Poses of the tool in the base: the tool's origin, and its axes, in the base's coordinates. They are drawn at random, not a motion.
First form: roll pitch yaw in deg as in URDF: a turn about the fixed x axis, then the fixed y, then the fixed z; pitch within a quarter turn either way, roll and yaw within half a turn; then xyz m.
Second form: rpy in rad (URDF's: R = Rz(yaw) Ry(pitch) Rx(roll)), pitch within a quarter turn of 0, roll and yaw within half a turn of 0; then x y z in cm. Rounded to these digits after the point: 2 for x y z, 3 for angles.
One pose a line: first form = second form
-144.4 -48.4 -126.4 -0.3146 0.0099 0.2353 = -2.520 -0.845 -2.206 -31.46 0.99 23.53
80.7 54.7 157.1 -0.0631 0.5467 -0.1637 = 1.408 0.955 2.742 -6.31 54.67 -16.37
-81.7 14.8 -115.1 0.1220 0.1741 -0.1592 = -1.426 0.258 -2.009 12.20 17.41 -15.92
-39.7 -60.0 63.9 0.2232 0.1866 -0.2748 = -0.693 -1.047 1.115 22.32 18.66 -27.48
